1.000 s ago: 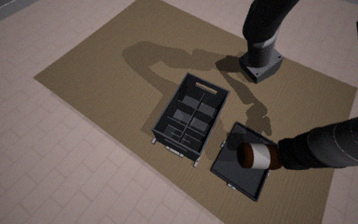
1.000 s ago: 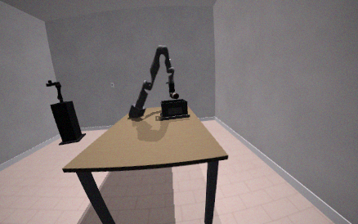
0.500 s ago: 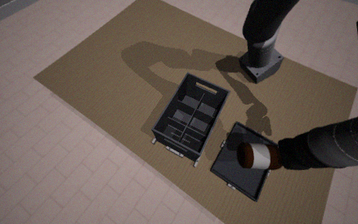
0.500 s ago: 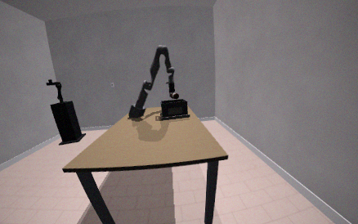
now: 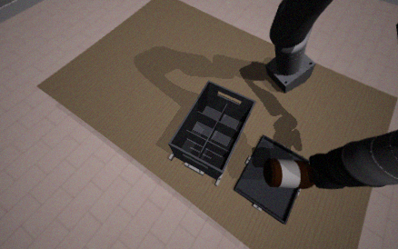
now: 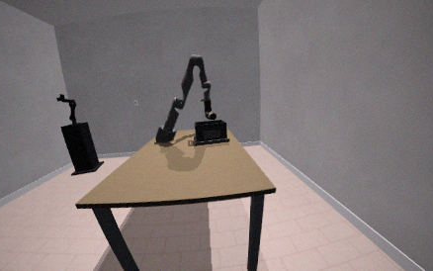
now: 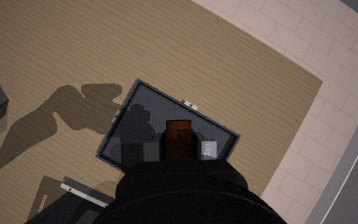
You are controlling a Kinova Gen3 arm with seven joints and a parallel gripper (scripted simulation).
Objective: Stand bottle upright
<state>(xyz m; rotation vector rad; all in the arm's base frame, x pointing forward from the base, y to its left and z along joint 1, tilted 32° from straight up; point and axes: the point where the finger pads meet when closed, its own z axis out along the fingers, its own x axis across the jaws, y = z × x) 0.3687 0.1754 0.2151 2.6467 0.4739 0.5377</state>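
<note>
Now: hand 5 cm to the left of the brown bottle, 1 cm short of it and 1 cm above it. The rest, counted from my hand: dark flat tray: 19 cm below, 4 cm to the right, 1 cm behind; dark crate: 30 cm to the right, 12 cm below, 8 cm behind.
</note>
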